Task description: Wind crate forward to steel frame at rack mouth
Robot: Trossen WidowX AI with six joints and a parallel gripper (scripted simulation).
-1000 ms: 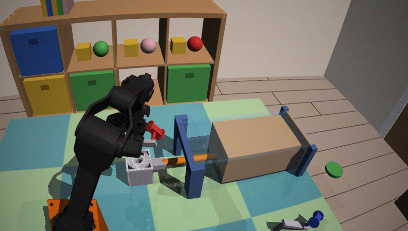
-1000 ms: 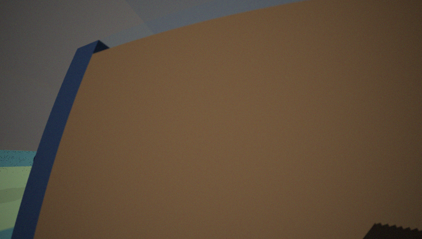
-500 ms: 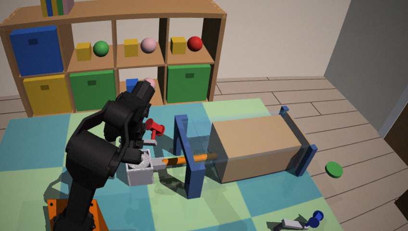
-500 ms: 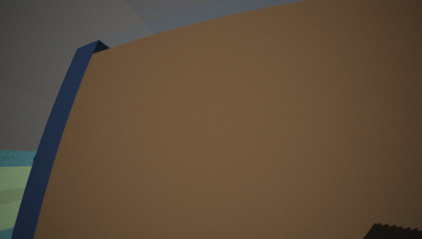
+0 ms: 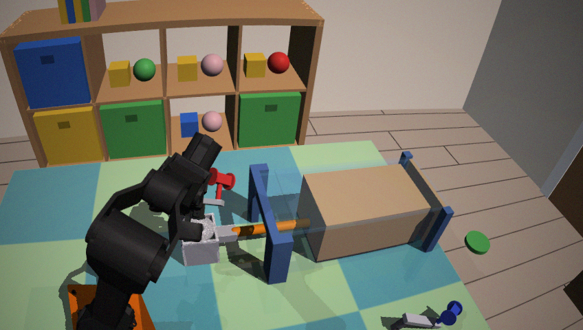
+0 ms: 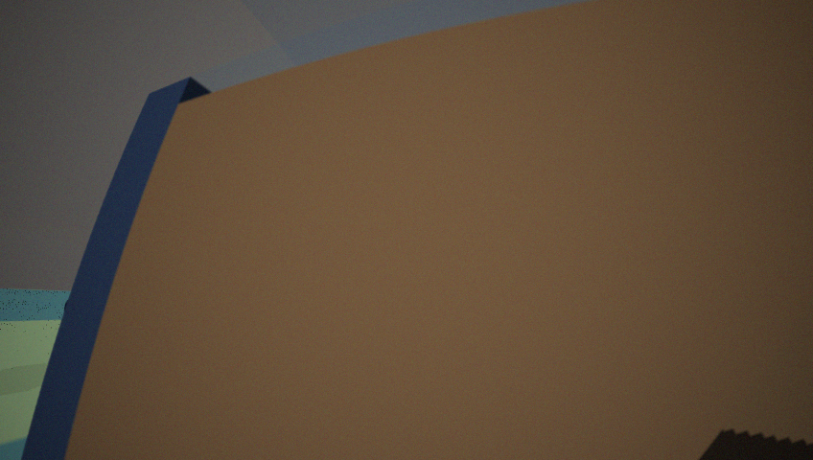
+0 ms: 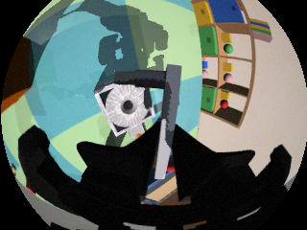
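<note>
The crank handle lies 10 mm ahead of my gripper tip, 10 mm to the right of it and 20 mm above it. Round my gripper tip: blue frame: 150 mm ahead, 30 mm to the right, 60 mm below; then red knob: 50 mm ahead, 40 mm above; then grey winch: 20 mm behind, 20 mm to the right, 130 mm below.
</note>
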